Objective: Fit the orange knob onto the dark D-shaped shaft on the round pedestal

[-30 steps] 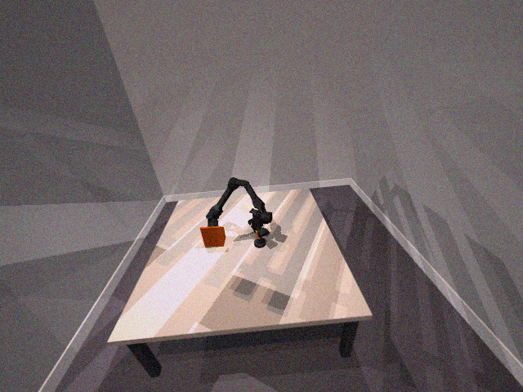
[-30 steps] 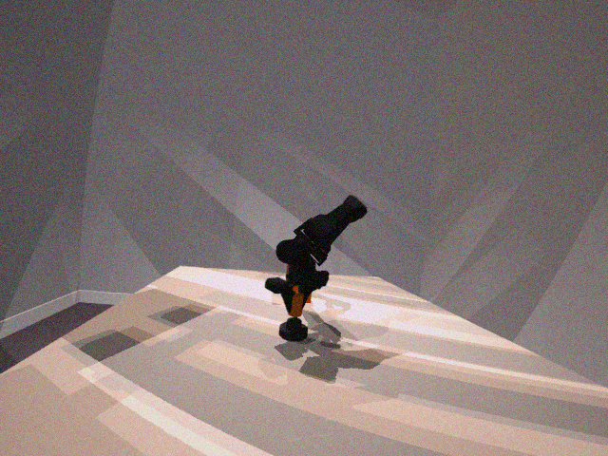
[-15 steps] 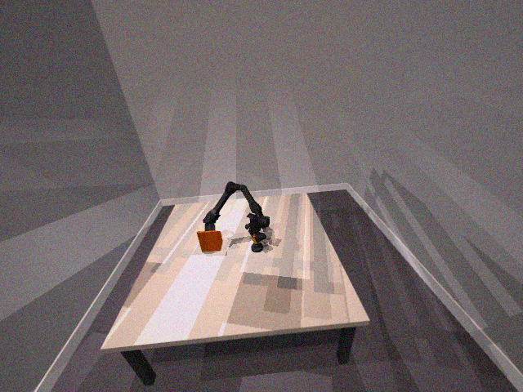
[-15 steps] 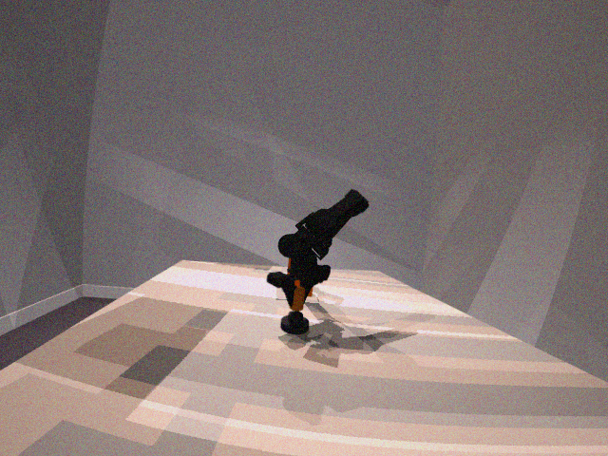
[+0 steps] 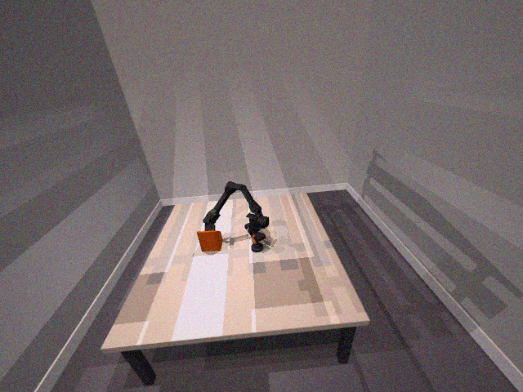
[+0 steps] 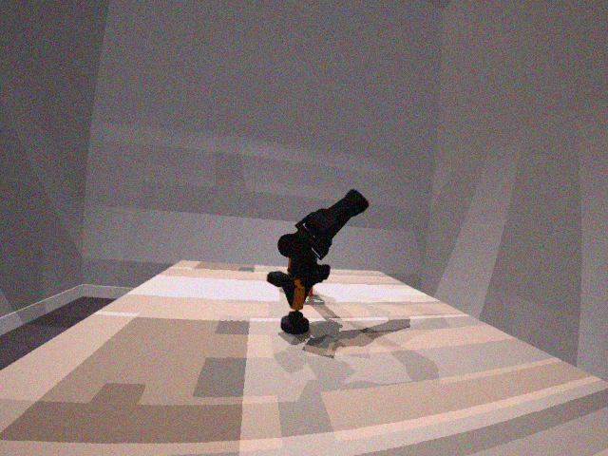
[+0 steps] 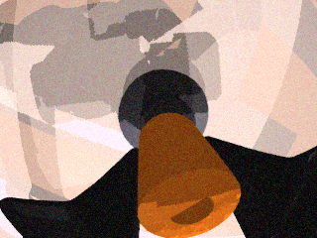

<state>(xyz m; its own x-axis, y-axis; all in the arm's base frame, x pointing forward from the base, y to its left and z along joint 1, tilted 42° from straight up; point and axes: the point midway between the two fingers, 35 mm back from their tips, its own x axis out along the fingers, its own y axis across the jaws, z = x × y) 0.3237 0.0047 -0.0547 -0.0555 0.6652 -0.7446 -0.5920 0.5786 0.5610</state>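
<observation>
My gripper tip is now 40 mm above the pedestal. The rest, counted from my gripper tip: orange knob: 20 mm above.
</observation>
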